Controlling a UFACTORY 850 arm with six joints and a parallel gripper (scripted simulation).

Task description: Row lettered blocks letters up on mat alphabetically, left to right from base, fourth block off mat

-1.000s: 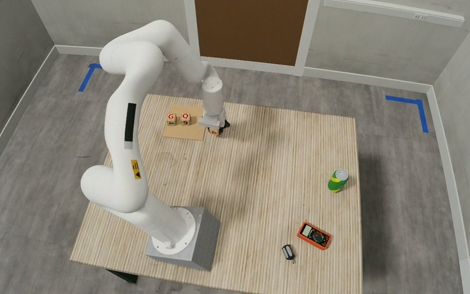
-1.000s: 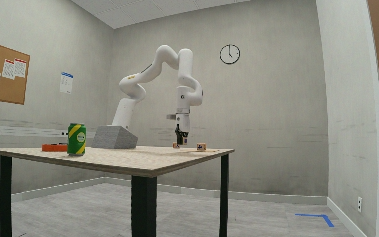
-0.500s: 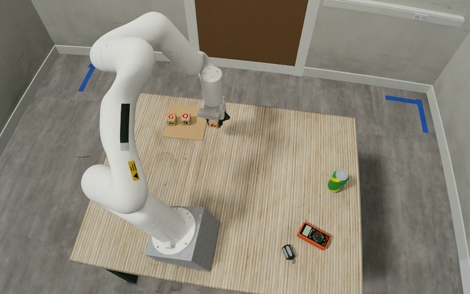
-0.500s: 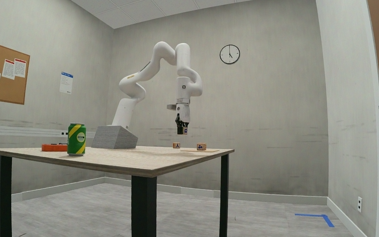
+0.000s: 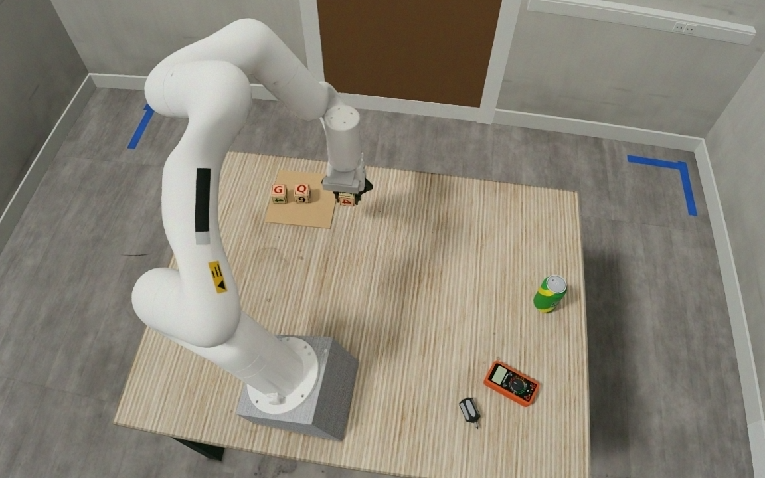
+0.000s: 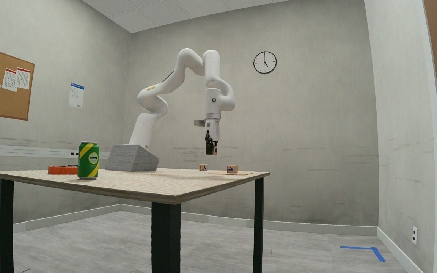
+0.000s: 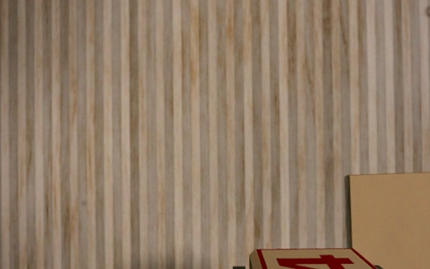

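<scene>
Now: the Q block 8 cm ahead of my hand, 14 cm to the left of it and 9 cm below it. Round my hand: G block (8 cm ahead, 22 cm to the left, 9 cm below); then tan mat (8 cm ahead, 14 cm to the left, 12 cm below); then X block (right at my hand).
</scene>
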